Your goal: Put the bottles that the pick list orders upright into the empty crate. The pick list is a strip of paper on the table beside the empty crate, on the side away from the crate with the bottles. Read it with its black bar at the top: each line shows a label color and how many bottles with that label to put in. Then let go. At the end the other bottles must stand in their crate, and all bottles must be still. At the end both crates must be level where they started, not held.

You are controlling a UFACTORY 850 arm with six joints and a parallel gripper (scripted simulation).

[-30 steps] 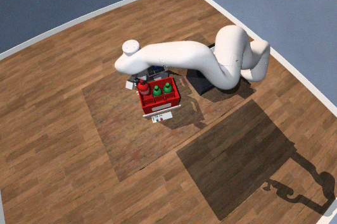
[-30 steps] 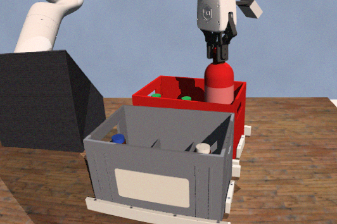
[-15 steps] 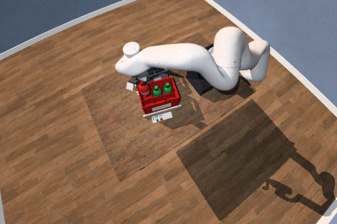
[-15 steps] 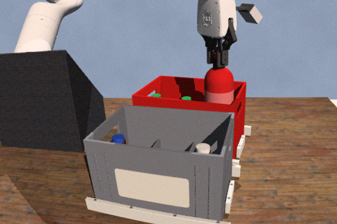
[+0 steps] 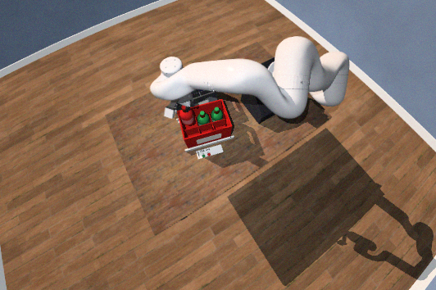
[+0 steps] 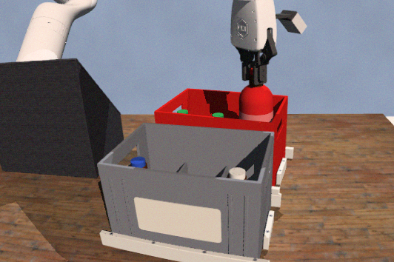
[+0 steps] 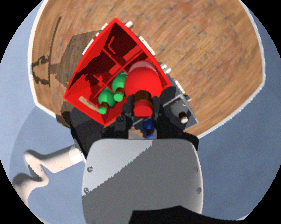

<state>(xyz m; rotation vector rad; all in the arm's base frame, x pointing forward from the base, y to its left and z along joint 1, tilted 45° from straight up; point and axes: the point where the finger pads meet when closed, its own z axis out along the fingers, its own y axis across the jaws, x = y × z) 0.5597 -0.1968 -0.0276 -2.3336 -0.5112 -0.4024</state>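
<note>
Right now the red-capped bottle is 70 mm below my hand. From my hand the other things lie so: grey crate: 180 mm below, 150 mm to the right, 130 mm behind; red crate: 180 mm below, 80 mm to the left, 60 mm behind; green-capped bottle: 180 mm below, 80 mm behind, 40 mm to the left.
</note>
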